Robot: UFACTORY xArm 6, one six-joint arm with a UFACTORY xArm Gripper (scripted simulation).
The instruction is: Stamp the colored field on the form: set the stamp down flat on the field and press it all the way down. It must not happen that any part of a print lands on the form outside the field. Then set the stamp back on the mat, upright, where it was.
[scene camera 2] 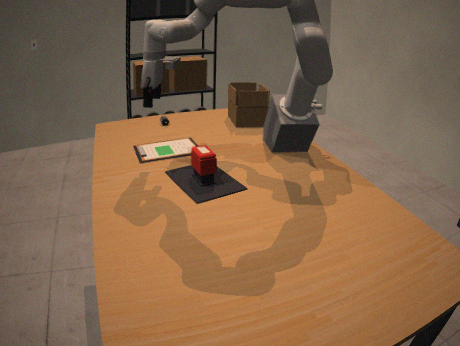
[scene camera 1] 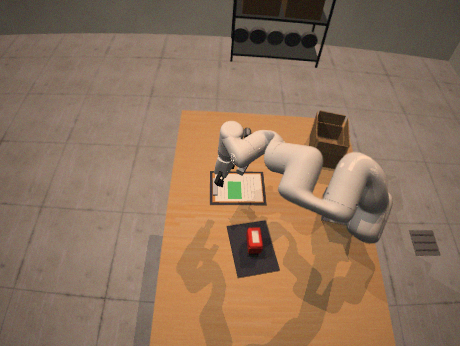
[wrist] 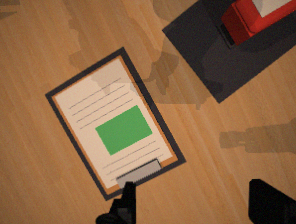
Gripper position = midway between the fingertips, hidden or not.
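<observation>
My gripper (scene camera 2: 152, 102), also (wrist: 192, 200). Cardboard box (scene camera 2: 249, 109), also (scene camera 1: 333, 140); out of frame in the wrist view. Red stamp (scene camera 2: 204, 161). Form (scene camera 1: 249, 189), also (scene camera 2: 163, 150) and (wrist: 109, 116).
</observation>
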